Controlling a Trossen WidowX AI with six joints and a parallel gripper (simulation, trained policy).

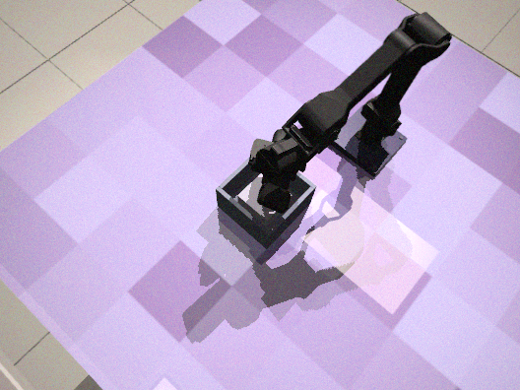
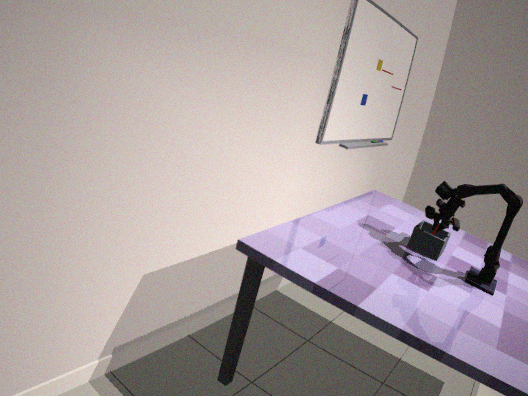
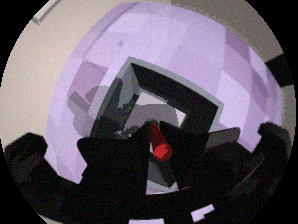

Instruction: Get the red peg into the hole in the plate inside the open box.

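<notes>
The red peg is 10 mm to the left of my gripper tip, 10 mm behind it and 10 mm above it. Also, from my gripper tip: box: 70 mm below, 10 mm to the left; then plate: 50 mm below, 10 mm to the left.
</notes>
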